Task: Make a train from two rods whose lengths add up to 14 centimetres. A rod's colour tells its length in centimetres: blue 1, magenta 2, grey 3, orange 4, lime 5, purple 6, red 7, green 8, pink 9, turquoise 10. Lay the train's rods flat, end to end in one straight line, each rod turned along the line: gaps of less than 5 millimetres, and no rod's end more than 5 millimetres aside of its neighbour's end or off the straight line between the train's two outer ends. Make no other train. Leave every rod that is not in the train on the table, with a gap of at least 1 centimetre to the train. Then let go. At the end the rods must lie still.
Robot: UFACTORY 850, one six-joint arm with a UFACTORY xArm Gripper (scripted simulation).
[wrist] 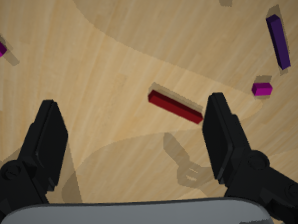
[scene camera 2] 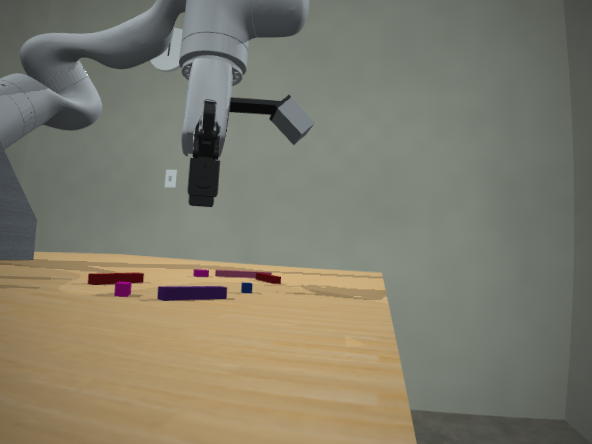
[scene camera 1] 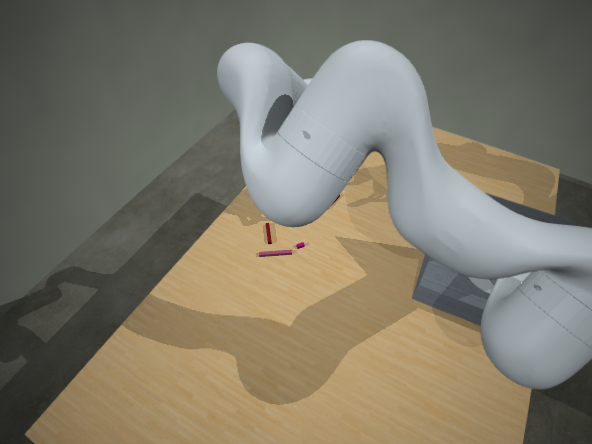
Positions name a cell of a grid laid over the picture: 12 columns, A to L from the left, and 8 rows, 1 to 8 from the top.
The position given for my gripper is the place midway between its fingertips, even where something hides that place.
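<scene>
Purple rod (scene camera 2: D6), my gripper (scene camera 2: E4). Gripper (wrist: F5), red rod (wrist: G4).
</scene>
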